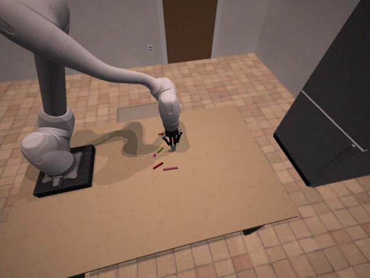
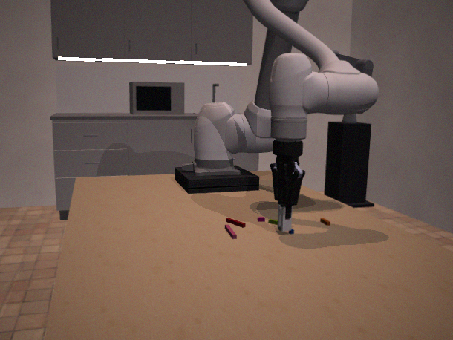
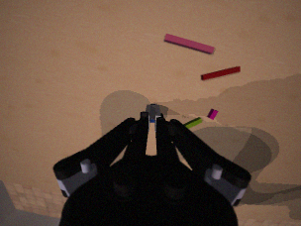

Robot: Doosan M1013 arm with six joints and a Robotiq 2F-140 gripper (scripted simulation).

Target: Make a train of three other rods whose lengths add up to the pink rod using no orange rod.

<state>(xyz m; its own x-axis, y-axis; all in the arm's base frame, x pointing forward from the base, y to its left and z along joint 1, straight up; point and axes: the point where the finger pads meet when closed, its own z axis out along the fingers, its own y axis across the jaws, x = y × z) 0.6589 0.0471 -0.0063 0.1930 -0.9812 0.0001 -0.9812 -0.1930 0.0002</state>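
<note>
The blue rod lies 40 mm below my hand and 20 mm to the left of it. Also, from my hand: magenta rod: 130 mm behind, 40 mm below, 20 mm to the right; then grey rod: 30 mm below; then lime rod: 90 mm behind, 40 mm below, 10 mm to the left.
</note>
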